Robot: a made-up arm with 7 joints.
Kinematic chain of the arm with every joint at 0, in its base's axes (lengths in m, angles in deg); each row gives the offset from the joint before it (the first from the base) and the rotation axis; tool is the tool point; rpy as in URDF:
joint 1: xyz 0 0 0 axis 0.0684 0.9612 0.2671
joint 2: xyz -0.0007 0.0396 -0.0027 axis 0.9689 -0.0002 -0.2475
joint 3: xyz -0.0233 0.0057 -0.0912 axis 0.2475 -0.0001 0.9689
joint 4: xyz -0.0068 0 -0.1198 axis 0.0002 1 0
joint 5: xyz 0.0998 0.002 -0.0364 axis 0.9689 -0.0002 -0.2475
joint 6: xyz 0.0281 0 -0.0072 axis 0.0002 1 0
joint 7: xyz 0.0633 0 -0.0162 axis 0.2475 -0.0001 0.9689
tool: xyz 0 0 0 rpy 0 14.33 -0.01
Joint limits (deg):
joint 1: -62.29..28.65
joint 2: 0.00..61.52
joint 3: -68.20..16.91
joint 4: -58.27..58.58
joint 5: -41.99..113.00
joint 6: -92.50..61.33
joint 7: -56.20..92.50
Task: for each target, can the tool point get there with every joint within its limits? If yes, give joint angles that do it. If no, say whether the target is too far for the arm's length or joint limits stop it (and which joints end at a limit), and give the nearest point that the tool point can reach.
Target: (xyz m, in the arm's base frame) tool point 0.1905 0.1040 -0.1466
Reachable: yes | joints -6.43 38.09 -5.22 -24.03 32.02 -6.62 2.48
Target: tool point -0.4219 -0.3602 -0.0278
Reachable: no: too far | nearest point -0.1773 -0.1257 -0.2182 | short by 0.389 m
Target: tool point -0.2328 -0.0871 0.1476
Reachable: no: joint limits stop it (at a limit: joint 1, joint 2, joint 3, joint 4) | nearest point -0.0746 -0.0552 -0.0572 | short by 0.261 m
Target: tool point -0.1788 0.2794 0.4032
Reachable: no: too far | nearest point 0.0869 0.1375 0.1225 | short by 0.412 m
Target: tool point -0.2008 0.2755 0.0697
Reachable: no: joint limits stop it (at a limit: joint 1, joint 2, joint 3, joint 4, joint 5, joint 6) | nearest point -0.2131 0.2923 -0.1311 | short by 0.202 m
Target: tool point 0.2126 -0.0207 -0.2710
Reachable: yes | joints -30.38 24.94 -52.53 13.68 62.90 5.77 66.01
